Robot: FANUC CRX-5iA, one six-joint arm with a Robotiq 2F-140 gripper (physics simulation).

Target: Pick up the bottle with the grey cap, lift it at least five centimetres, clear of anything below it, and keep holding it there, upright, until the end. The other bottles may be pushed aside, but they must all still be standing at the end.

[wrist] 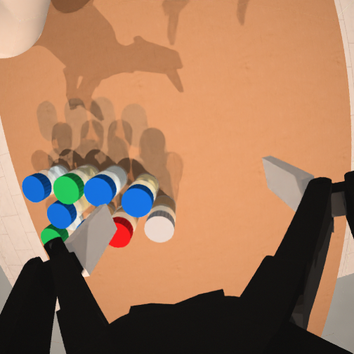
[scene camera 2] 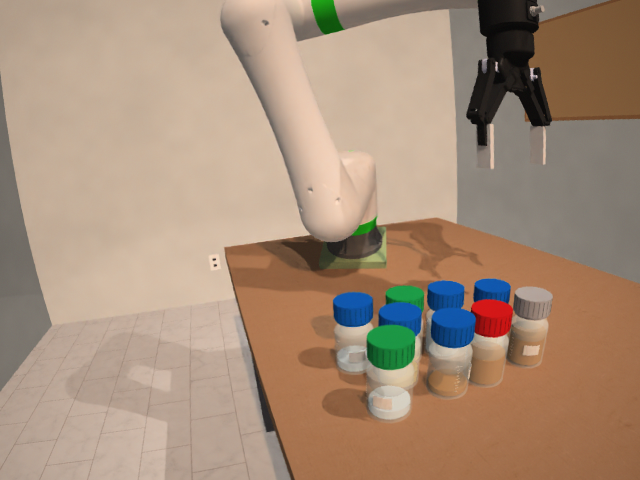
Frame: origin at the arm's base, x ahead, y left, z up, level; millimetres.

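Seen in the pictures: gripper, between the fingertips: (scene camera 2: 513,165); arm's base, origin of its link: (scene camera 2: 354,243).
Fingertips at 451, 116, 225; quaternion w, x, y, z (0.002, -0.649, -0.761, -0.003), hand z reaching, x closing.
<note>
Pixels of each thing's top centre, then the offset from my fingertips to it, as dx, dy, dz.
- bottle with the grey cap, centre of its top: (scene camera 2: 533,293) +118, -63, -165
- red-capped bottle, centre of its top: (scene camera 2: 492,308) +122, -146, -165
- blue-capped bottle, centre of its top: (scene camera 2: 492,285) +63, -93, -165
The bottle with the grey cap (scene camera 2: 528,330) (wrist: 160,227) stands upright on the table at the right end of the bottle group, with brown contents and a small pale label. My gripper (scene camera 2: 511,165) (wrist: 185,195) is open and empty, high above the table and the bottles. In the wrist view the grey cap shows between the two fingers, much nearer the left finger. The red-capped bottle (scene camera 2: 490,341) (wrist: 121,234) stands close beside the grey-capped one, and a blue-capped bottle (scene camera 2: 491,292) (wrist: 137,201) stands close behind it.
Several more bottles stand upright, including a front green-capped one (scene camera 2: 390,347), a front blue-capped one (scene camera 2: 452,328) and a left blue-capped one (scene camera 2: 353,310) (wrist: 36,188). The left finger partly hides the group in the wrist view. The table's edge (scene camera 2: 261,351) runs left of them.
</note>
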